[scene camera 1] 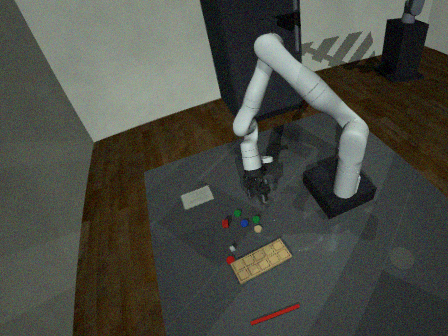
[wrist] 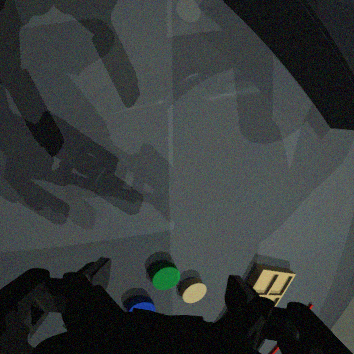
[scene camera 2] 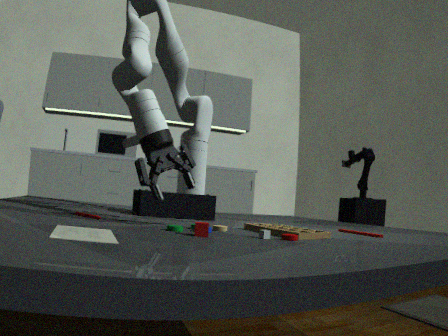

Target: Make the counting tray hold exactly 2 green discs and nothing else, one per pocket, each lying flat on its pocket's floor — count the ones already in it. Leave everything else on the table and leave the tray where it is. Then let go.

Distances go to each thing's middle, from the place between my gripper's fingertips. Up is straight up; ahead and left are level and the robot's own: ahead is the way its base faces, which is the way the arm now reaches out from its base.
The tan counting tray [scene camera 1: 246, 268] lies 4 cm ahead of my hand, 25 cm to the left of it and 7 cm below it. The rest, counted from my hand: white card [scene camera 2: 60, 232] 28 cm ahead, 15 cm to the right, 7 cm below.
